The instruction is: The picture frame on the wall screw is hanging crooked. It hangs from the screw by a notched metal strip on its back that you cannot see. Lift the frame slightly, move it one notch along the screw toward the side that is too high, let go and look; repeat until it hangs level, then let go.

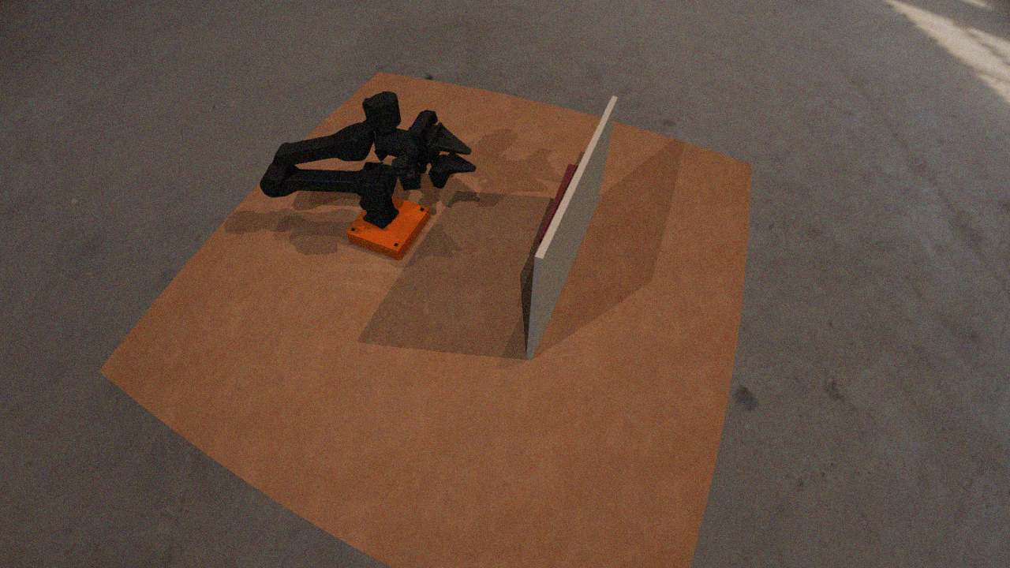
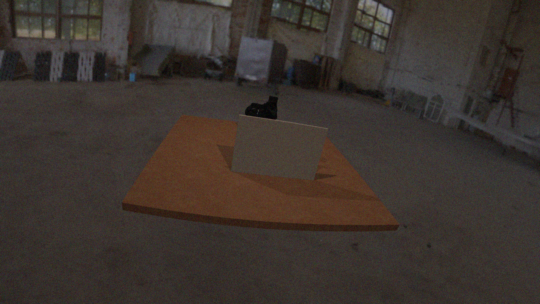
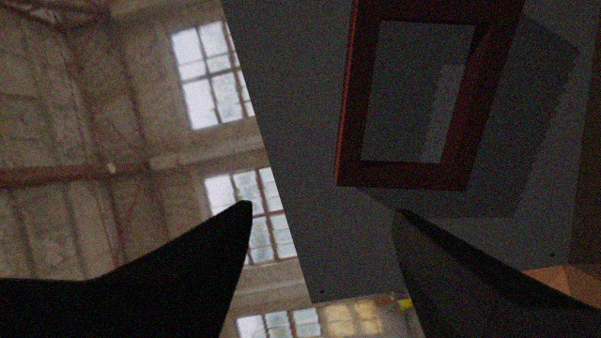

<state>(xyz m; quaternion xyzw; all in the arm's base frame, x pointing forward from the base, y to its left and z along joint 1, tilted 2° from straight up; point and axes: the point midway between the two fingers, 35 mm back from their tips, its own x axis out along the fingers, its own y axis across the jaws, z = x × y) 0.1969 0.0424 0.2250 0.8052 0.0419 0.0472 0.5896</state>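
Now: the dark red picture frame 19 cm ahead of my gripper tip, 9 cm below it and 3 cm to the left of it. From my gripper tip the other things lie so: white wall panel: 20 cm ahead, 10 cm below, 4 cm to the left.
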